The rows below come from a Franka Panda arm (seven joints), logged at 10 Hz.
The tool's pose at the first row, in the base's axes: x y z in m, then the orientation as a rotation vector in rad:
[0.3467 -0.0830 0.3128 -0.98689 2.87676 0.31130]
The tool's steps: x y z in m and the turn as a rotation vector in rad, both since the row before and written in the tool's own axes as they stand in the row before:
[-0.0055 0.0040 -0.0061 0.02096 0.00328 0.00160]
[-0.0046 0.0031 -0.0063 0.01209 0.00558 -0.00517]
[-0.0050 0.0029 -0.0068 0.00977 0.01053 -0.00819]
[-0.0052 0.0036 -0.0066 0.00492 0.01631 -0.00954]
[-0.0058 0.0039 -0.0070 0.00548 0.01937 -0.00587]
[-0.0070 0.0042 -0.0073 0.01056 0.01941 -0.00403]
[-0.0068 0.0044 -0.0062 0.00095 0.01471 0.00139]
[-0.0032 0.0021 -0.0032 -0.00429 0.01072 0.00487]
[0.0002 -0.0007 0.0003 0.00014 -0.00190 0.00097]
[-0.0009 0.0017 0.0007 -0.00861 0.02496 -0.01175]
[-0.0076 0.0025 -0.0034 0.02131 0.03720 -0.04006]
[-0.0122 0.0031 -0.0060 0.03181 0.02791 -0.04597]
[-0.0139 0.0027 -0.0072 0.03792 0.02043 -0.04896]
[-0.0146 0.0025 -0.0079 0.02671 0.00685 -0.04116]
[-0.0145 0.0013 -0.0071 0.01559 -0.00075 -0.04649]
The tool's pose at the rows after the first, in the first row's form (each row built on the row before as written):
[0.3485 -0.0780 0.3202 -0.98264 2.87777 0.27932]
[0.3501 -0.0741 0.3275 -0.99029 2.87801 0.25890]
[0.3521 -0.0701 0.3352 -1.00462 2.88116 0.23952]
[0.3538 -0.0653 0.3428 -1.02405 2.88935 0.22453]
[0.3557 -0.0598 0.3508 -1.03948 2.90211 0.20740]
[0.3584 -0.0532 0.3591 -1.05156 2.91477 0.18263]
[0.3609 -0.0463 0.3662 -1.05531 2.92838 0.17429]
[0.3621 -0.0430 0.3698 -1.05309 2.94165 0.17566]
[0.3624 -0.0436 0.3694 -1.05090 2.94050 0.17636]
[0.3620 -0.0416 0.3689 1.07112 -2.93561 -0.17588]
[0.3664 -0.0352 0.3728 1.12392 -2.89128 -0.12398]
[0.3737 -0.0250 0.3790 1.18778 -2.85395 -0.06333]
[0.3820 -0.0134 0.3859 1.25783 -2.82092 0.00105]
[0.3903 -0.0007 0.3931 1.31847 -2.79789 0.04140]
[0.3987 0.0116 0.3994 1.38660 -2.77190 0.06109]

